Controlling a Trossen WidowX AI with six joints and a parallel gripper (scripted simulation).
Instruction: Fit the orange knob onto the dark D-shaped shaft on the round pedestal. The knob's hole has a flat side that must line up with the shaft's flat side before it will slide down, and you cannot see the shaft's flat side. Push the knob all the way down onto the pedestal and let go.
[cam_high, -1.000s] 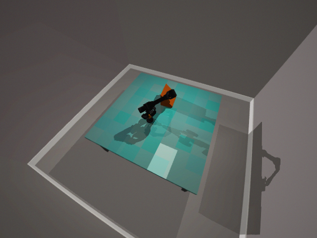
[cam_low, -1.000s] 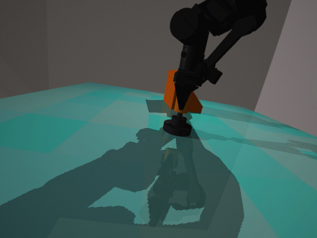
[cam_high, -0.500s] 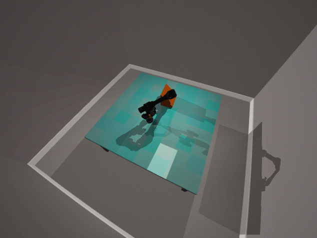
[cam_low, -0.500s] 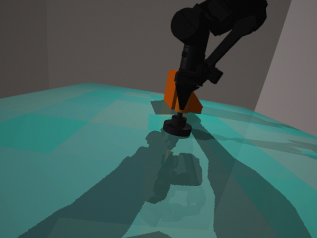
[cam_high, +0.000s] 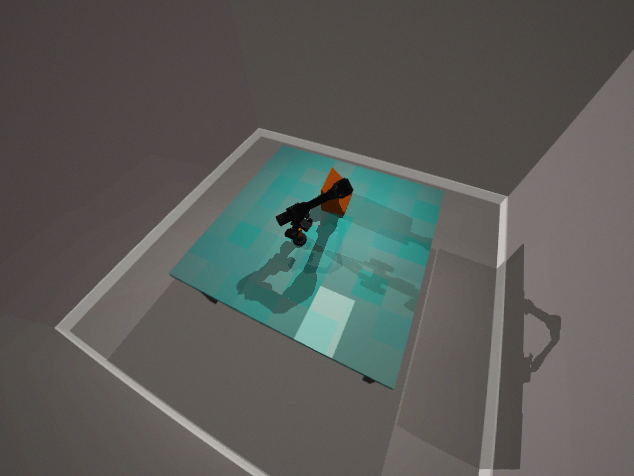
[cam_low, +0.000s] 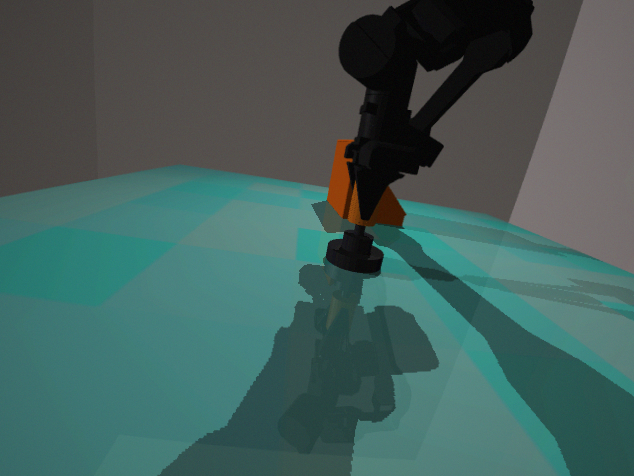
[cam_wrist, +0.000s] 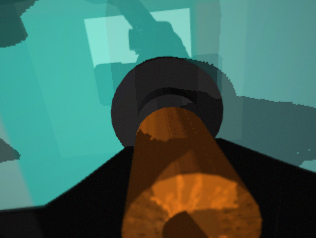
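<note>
Now: the orange knob 2 cm above my gripper tip. The rest, counted from my gripper tip: pedestal 4 cm below.
</note>
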